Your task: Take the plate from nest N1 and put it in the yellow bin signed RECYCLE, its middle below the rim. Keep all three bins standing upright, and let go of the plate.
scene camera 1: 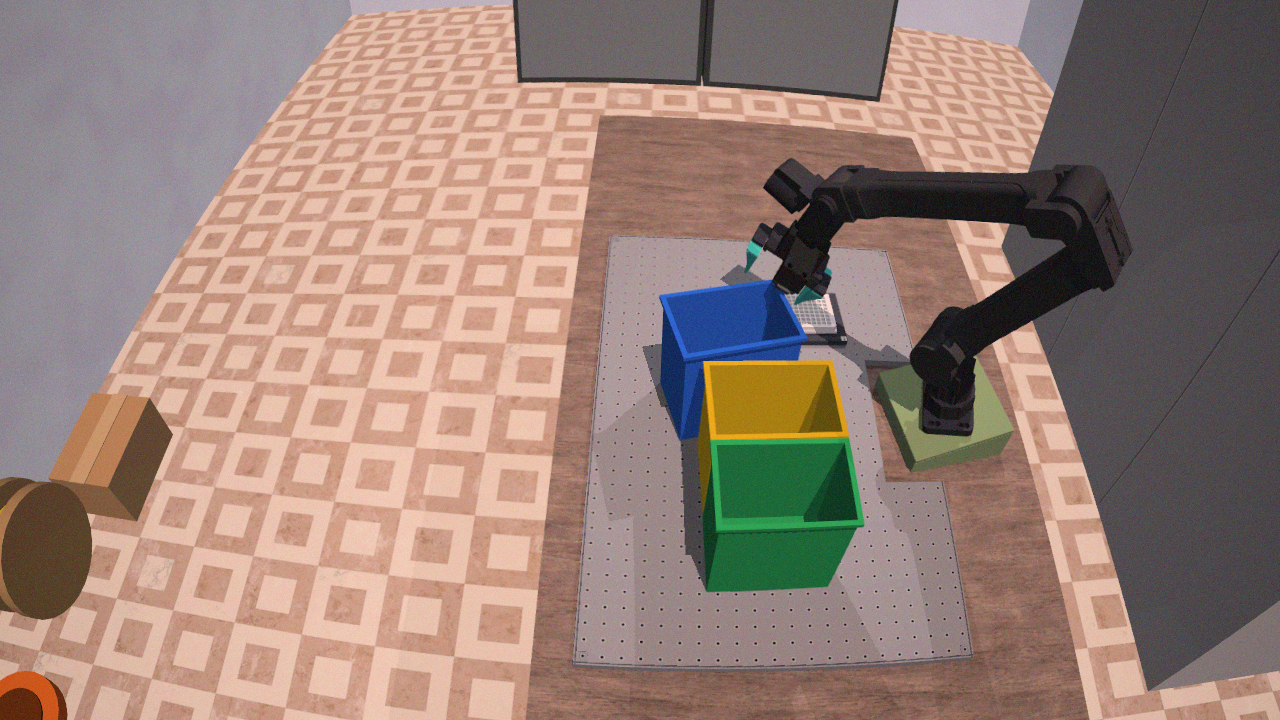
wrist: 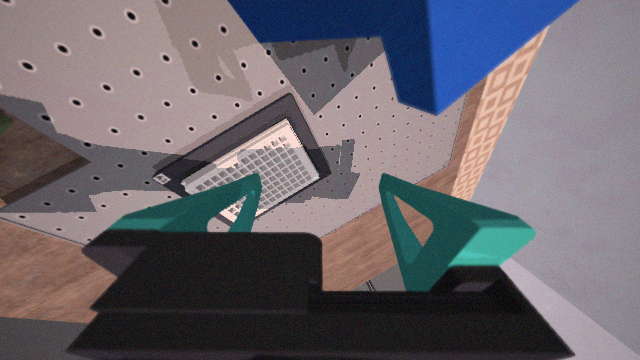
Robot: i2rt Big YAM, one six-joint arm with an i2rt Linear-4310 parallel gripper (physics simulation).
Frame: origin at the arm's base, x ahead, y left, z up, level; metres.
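Seen in the pictures: gripper, between the fingertips: [wrist: 320, 180]; arm's base, origin of its link: [scene camera 1: 947, 404].
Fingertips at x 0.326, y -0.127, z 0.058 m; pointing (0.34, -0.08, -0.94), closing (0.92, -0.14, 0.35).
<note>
Offsets run from my fingertips to a thing's middle. Level surfaces: height alone.
The white plate {dx -0.054, dy -0.032, dz -0.076 m} [scene camera 1: 816, 313] [wrist: 280, 172] with a grid of small wells lies in a dark nest {dx -0.054, dy -0.032, dz -0.088 m} [scene camera 1: 833, 339] [wrist: 294, 108] on the perforated board. The nest's small label is unclear. My gripper [scene camera 1: 772, 286] [wrist: 320, 180] is open and empty, above the board beside the blue bin. In the wrist view the left finger overlaps the plate's lower part, and the right finger is off to the plate's right. The yellow bin {dx -0.035, dy +0.306, dz -0.005 m} [scene camera 1: 774, 398] stands upright between the other two; its sign does not show. The blue bin {dx +0.043, dy +0.178, dz -0.003 m} [scene camera 1: 738, 317] [wrist: 480, 40] stands upright, turned slightly. The green bin {dx -0.068, dy +0.434, dz -0.005 m} [scene camera 1: 778, 559] stands upright in front.
The perforated board {dz -0.095 m} [scene camera 1: 760, 631] [wrist: 190, 30] lies on a wooden table top {dz -0.108 m} [scene camera 1: 684, 174]. The arm stands on a green block [scene camera 1: 962, 447] right of the bins. A grey cabinet [scene camera 1: 1190, 358] rises at the right. A cardboard box [scene camera 1: 111, 447] is on the floor at the left.
</note>
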